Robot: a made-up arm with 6 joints. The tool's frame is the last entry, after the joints. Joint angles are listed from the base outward. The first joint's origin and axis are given. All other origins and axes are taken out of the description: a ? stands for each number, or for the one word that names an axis. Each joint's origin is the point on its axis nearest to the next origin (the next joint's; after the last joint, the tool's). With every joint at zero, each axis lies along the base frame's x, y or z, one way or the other. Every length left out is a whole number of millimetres.
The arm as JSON. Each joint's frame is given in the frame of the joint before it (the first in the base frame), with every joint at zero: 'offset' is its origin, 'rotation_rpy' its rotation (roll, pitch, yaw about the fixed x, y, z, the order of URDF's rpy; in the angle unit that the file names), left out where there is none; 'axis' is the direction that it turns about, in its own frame. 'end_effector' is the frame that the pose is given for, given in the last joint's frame.
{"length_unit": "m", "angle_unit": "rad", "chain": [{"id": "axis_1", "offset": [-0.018, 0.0, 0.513], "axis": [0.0, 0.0, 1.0]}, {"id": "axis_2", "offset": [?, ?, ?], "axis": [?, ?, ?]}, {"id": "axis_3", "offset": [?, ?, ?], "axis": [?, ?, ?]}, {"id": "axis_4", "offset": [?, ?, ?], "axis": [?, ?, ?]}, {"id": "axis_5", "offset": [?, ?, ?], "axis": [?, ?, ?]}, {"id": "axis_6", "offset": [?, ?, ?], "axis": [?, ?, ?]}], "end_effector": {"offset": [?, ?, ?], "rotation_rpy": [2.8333, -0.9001, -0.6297]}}
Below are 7 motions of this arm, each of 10 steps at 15 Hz.
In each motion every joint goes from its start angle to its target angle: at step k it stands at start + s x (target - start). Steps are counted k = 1, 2, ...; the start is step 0. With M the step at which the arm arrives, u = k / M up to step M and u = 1 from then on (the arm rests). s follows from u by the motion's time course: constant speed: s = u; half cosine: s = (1 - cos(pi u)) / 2; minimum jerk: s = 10 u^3 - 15 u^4 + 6 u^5.
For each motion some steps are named. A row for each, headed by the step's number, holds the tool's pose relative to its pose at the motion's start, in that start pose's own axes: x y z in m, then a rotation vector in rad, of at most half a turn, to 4 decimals.
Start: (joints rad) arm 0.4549 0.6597 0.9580 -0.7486 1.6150 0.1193
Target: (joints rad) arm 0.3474 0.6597 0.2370 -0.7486 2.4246 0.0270
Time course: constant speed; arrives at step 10
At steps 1, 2, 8, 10:
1: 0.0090 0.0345 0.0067 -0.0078 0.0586 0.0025
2: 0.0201 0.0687 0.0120 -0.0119 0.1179 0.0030
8: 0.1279 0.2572 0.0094 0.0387 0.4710 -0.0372
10: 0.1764 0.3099 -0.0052 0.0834 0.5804 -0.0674

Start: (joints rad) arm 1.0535 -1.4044 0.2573 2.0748 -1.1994 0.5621
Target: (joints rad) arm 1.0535 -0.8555 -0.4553 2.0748 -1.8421 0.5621
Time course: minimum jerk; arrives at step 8
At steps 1, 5, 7, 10:
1: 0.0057 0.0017 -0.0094 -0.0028 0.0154 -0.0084
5: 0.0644 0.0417 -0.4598 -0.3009 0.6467 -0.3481
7: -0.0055 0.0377 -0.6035 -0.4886 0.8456 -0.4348
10: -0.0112 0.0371 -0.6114 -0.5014 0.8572 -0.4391

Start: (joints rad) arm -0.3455 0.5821 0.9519 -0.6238 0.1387 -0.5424
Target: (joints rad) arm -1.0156 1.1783 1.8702 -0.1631 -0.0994 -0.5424
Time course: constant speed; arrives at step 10
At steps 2, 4, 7, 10:
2: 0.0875 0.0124 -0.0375 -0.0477 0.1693 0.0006
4: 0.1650 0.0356 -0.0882 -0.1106 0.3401 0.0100
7: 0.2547 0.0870 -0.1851 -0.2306 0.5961 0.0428
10: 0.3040 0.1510 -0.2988 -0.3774 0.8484 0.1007

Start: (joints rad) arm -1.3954 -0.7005 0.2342 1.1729 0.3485 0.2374
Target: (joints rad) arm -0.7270 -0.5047 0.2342 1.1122 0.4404 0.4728
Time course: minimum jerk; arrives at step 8
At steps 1, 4, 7, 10:
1: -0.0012 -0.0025 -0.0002 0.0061 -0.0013 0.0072
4: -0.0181 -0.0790 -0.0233 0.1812 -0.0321 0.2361
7: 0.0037 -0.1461 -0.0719 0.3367 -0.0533 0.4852
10: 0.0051 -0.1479 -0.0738 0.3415 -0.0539 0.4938

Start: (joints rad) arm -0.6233 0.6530 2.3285 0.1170 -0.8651 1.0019
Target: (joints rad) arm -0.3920 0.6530 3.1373 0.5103 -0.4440 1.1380
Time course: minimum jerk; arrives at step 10
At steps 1, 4, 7, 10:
1: 0.0003 0.0034 -0.0002 -0.0068 0.0018 0.0081
4: -0.0119 0.1263 -0.0115 -0.2594 0.0380 0.2930
7: -0.1207 0.3063 -0.0443 -0.7221 -0.0247 0.7205
10: -0.1736 0.3489 -0.0596 -0.8761 -0.0774 0.8335

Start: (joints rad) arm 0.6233 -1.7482 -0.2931 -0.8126 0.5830 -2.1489
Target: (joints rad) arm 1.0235 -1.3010 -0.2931 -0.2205 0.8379 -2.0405
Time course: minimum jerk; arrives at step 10
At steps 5, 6, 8, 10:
5: 0.0530 -0.0017 -0.0481 -0.1185 0.1729 -0.0113
6: 0.0735 0.0050 -0.0609 -0.1790 0.2111 -0.0054
8: 0.1030 0.0212 -0.0736 -0.2755 0.2379 0.0087
10: 0.1096 0.0259 -0.0755 -0.2982 0.2392 0.0124

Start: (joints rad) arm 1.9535 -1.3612 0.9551 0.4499 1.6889 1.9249
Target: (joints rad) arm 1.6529 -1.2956 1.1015 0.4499 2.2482 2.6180
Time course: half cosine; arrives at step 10
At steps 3, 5, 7, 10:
3: 0.0384 -0.0134 -0.0033 -0.1805 0.0336 0.0279
5: 0.0947 -0.0268 -0.0073 -0.4390 0.0463 0.0347
7: 0.1520 -0.0335 -0.0108 -0.6888 0.0182 0.0005
10: 0.1925 -0.0344 -0.0132 -0.8525 -0.0249 -0.0488

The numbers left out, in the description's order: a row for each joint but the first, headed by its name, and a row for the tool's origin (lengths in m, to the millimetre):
axis_2: xyz 0.003 0.054 0.0, axis 0.0 1.0 0.0
axis_3: xyz -0.025 0.0 0.251, axis 0.0 -1.0 0.0
axis_4: xyz 0.469 0.0 0.0, axis -1.0 0.0 0.0
axis_5: xyz 0.0 -0.201 -0.022, axis 0.0 -1.0 0.0
axis_6: xyz -0.003 0.0 0.0, axis -1.0 0.0 0.0
tool: xyz 0.0 0.02 -0.014

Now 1 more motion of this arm.
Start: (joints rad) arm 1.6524 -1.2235 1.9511 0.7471 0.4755 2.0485
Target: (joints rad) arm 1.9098 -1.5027 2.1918 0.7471 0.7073 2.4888
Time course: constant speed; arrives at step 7
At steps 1, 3, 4, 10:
1: -0.0460 -0.0092 0.0270 -0.1010 0.0163 -0.0911
3: -0.1392 -0.0146 0.0809 -0.2986 0.0623 -0.2841
4: -0.1854 -0.0107 0.1077 -0.3952 0.0915 -0.3851
10: -0.3170 0.0262 0.1867 -0.6767 0.2006 -0.7028

